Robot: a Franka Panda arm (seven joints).
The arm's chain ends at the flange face. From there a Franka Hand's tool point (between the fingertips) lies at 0.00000 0.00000 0.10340 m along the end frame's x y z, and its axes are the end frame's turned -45 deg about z.
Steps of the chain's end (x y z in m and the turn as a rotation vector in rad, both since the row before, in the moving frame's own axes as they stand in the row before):
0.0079, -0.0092, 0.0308, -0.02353, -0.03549, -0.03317
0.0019, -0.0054, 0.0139, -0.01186, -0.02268, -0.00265
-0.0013, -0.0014, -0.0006, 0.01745, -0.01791, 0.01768
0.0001, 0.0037, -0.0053, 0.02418, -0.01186, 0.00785
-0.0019, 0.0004, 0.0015, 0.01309, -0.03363, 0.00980
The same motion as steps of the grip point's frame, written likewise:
0.0078, -0.0017, 0.0307, 0.00846, -0.04173, -0.03317
0.0026, -0.0033, 0.0139, 0.00765, -0.02442, -0.00265
0.0001, -0.0045, -0.0006, 0.02500, -0.00033, 0.01768
-0.0016, 0.0001, -0.0053, 0.02548, 0.00871, 0.00785
-0.0031, -0.0045, 0.0014, 0.03304, -0.01452, 0.00980

